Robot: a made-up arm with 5 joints. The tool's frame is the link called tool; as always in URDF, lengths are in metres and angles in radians. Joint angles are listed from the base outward.
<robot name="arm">
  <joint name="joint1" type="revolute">
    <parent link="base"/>
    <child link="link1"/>
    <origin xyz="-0.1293 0.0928 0.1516" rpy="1.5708 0 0"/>
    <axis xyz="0 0 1"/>
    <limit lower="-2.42" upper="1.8"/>
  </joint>
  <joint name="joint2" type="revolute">
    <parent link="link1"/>
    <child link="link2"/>
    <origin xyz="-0.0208 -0.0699 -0.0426" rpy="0 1.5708 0"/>
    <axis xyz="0 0 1"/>
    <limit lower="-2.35" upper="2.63"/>
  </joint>
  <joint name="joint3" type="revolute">
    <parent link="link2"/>
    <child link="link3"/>
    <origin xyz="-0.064 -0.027 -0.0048" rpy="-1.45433 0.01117 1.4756"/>
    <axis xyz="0 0 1"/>
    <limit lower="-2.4" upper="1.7"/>
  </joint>
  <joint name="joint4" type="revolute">
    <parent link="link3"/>
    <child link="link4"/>
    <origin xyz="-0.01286 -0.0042 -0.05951" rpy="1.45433 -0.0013 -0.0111"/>
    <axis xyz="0 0 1"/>
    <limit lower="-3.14" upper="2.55"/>
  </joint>
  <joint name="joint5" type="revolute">
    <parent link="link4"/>
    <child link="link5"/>
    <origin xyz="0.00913 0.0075 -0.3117" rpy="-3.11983 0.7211 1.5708"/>
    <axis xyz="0 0 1"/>
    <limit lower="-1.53" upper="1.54"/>
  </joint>
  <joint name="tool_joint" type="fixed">
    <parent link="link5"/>
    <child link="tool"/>
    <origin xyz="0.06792 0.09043 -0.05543" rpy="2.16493 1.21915 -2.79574"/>
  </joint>
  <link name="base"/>
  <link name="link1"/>
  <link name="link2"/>
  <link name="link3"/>
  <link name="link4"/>
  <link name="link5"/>
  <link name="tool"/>
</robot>
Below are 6 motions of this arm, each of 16 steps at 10 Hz.
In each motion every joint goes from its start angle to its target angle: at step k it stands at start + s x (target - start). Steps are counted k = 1, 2, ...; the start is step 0. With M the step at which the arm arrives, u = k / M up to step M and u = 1 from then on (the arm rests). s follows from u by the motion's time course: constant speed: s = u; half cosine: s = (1 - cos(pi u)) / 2; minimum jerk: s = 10 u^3 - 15 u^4 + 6 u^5.
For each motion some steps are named. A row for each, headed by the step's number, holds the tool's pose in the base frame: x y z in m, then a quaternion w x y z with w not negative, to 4 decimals.
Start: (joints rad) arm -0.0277 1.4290 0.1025 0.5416 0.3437
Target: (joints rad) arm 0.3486 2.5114 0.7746 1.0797 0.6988
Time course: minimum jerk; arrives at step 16
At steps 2, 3, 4, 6, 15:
2: -0.4591 0.1230 -0.0327 0.5684 0.7965 0.1945 -0.0684
3: -0.4562 0.1349 -0.0392 0.5513 0.8114 0.1844 -0.0600
4: -0.4506 0.1552 -0.0481 0.5219 0.8352 0.1676 -0.0458
6: -0.4291 0.2186 -0.0615 0.4229 0.8988 0.1158 -0.0015
15: -0.3463 0.3698 0.0863 0.0524 -0.9891 0.0613 -0.1234

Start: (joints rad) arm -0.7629 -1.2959 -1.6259 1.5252 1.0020
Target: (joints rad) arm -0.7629 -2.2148 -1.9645 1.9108 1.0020
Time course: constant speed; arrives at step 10
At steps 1, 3, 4, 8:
1: -0.1212 0.3483 0.1959 0.2276 -0.3713 0.5252 -0.7311
3: -0.1451 0.3649 0.1591 0.2475 -0.3874 0.4283 -0.7779
4: -0.1578 0.3700 0.1398 0.2597 -0.3933 0.3774 -0.7972
8: -0.2103 0.3665 0.0601 0.3207 -0.4026 0.1615 -0.8420

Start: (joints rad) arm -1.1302 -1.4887 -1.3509 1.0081 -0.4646
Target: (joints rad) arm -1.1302 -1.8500 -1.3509 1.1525 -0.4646
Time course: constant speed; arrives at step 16
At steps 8, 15, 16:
8: -0.2414 0.4305 0.3042 0.6973 -0.4858 0.1605 -0.5020
15: -0.2898 0.4287 0.2892 0.7247 -0.4954 0.0959 -0.4692
16: -0.2966 0.4277 0.2870 0.7285 -0.4964 0.0868 -0.4641

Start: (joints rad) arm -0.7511 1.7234 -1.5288 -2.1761 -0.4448
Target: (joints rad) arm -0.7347 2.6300 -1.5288 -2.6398 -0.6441
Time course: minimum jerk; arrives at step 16
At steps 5, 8, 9, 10, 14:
5: -0.1288 -0.1786 0.1848 0.7940 0.3173 0.1245 0.5034
8: -0.2004 -0.1946 0.1259 0.8050 0.3894 -0.0123 0.4474
9: -0.2268 -0.1937 0.1036 0.8055 0.4109 -0.0616 0.4225
10: -0.2515 -0.1895 0.0826 0.8044 0.4288 -0.1073 0.3970
14: -0.3083 -0.1667 0.0342 0.7956 0.4623 -0.2129 0.3285

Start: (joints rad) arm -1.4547 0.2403 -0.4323 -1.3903 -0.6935
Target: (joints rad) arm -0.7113 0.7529 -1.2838 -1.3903 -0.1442
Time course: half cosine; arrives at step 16
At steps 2, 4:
2: -0.0183 0.1231 0.4540 0.7296 -0.1192 0.6537 0.1614
4: -0.0171 0.1155 0.4421 0.7234 -0.1213 0.6584 0.1686

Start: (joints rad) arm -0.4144 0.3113 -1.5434 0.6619 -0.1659
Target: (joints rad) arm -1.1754 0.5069 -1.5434 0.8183 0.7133
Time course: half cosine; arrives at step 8
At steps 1, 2, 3, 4, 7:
1: -0.0752 -0.0294 0.3475 0.4298 0.1339 0.7713 -0.4500
2: -0.0571 -0.0336 0.3316 0.3807 0.1082 0.8156 -0.4222
3: -0.0353 -0.0381 0.3046 0.3020 0.0753 0.8731 -0.3753
4: -0.0181 -0.0409 0.2702 0.2029 0.0456 0.9267 -0.3130
7: -0.0119 -0.0359 0.1907 0.0483 -0.0202 -0.9884 0.1424

